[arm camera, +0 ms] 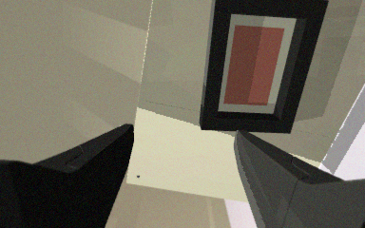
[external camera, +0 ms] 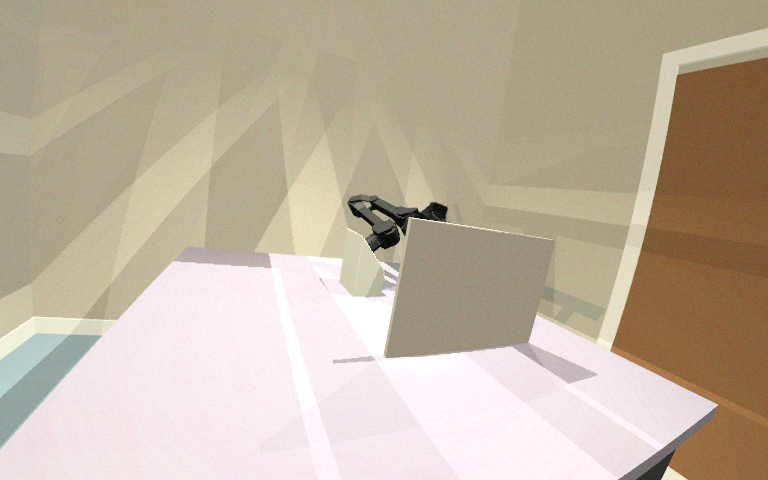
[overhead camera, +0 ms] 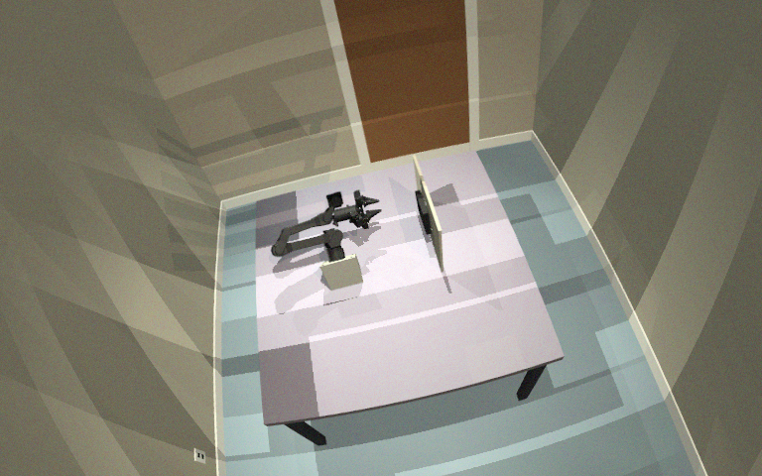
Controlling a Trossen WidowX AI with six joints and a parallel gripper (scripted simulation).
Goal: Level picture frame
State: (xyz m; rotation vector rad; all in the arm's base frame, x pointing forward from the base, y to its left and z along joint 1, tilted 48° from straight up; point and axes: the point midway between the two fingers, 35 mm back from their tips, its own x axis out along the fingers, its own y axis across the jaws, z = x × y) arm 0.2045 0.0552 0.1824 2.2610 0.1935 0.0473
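The picture frame lies 190 mm ahead of my gripper tip and 90 mm below it. Also, from my gripper tip: beige wall panel: 200 mm ahead, 100 mm below.
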